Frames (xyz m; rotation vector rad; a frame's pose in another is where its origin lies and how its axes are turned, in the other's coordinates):
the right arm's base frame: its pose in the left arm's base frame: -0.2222 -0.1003 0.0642 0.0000 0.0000 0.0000
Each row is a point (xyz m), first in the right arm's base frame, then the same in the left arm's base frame.
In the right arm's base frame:
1: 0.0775 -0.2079 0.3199
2: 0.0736 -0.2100 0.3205
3: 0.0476 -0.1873 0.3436
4: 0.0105 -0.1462 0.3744
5: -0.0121 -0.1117 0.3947
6: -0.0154 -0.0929 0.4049
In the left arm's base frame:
1: -0.1447 -0.3082 0.3841
2: -0.1486 -0.3103 0.3847
3: -0.1746 -0.2876 0.4078
4: -0.2117 -0.2465 0.4386
5: -0.2343 -0.2120 0.4589
6: -0.2376 -0.1932 0.4691

